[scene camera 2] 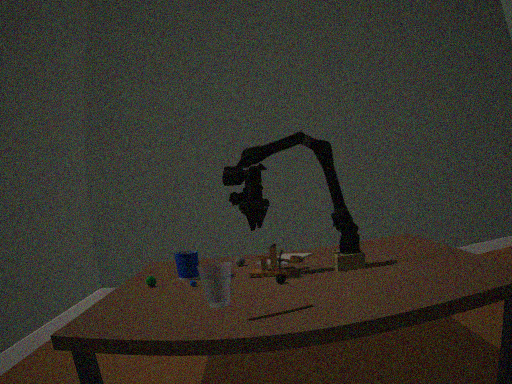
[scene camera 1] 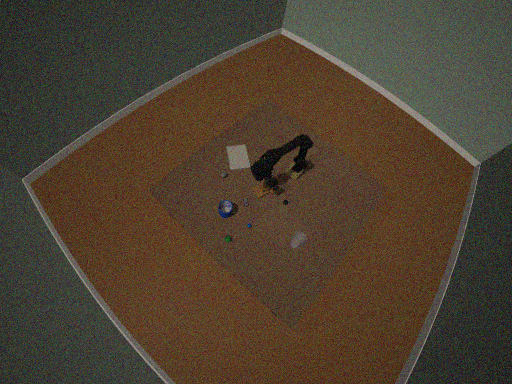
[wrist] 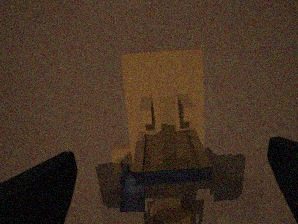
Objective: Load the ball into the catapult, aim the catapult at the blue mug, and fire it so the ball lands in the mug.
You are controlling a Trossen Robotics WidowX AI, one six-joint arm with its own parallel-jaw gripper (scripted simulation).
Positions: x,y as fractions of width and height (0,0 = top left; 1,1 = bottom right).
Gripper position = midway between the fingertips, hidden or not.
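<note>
Through scene camera 2 I can see a wooden catapult (scene camera 2: 0.52,0.71), and in that same camera there is my gripper (scene camera 2: 0.50,0.60), which is open. The wrist view gives me my gripper as well (wrist: 0.59,0.70), and it holds nothing.
</note>
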